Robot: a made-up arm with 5 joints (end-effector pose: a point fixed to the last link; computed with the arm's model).
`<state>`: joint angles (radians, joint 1 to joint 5).
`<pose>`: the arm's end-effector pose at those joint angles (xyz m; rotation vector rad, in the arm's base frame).
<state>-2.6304 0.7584 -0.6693 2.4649 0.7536</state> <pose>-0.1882 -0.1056 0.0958 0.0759 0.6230 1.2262</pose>
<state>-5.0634 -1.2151 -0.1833 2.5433 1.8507</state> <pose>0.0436 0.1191 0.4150 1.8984 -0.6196 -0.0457</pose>
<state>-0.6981 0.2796 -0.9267 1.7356 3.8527</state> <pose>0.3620 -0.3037 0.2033 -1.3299 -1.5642 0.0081</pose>
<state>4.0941 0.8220 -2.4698 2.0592 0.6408</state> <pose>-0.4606 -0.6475 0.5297 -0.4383 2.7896 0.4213</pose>
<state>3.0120 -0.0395 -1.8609 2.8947 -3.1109</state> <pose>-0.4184 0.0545 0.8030 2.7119 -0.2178 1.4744</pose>
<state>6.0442 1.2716 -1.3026 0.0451 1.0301</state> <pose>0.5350 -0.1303 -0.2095 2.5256 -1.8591 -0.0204</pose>
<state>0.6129 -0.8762 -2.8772 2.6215 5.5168</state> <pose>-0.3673 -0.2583 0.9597 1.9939 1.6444 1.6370</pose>
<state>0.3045 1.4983 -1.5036 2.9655 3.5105</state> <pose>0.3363 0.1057 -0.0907 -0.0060 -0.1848 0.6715</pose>
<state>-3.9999 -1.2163 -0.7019 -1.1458 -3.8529</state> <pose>-0.0244 0.0283 0.8898 -0.0860 0.0063 1.5711</pose>
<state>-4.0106 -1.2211 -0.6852 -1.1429 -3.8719</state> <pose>-0.0267 0.0316 0.8846 -0.1020 0.0071 1.5411</pose>
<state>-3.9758 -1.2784 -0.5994 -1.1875 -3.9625</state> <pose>-0.0249 0.0274 0.8541 -0.0838 0.0006 1.4857</pose>
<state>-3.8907 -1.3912 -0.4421 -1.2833 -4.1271</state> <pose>-0.0189 0.0176 0.7953 -0.0270 -0.0032 1.4069</pose>
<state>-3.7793 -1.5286 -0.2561 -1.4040 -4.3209</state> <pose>-0.0118 0.0087 0.7223 0.0489 0.0136 1.3243</pose>
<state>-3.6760 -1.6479 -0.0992 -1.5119 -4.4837</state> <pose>-0.0070 0.0041 0.6581 0.1155 0.0494 1.2635</pose>
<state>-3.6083 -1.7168 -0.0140 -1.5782 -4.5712</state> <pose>-0.0041 0.0021 0.6220 0.1584 0.0828 1.2422</pose>
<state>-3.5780 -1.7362 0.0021 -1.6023 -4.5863</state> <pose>-0.0012 0.0005 0.6139 0.1824 0.1006 1.2563</pose>
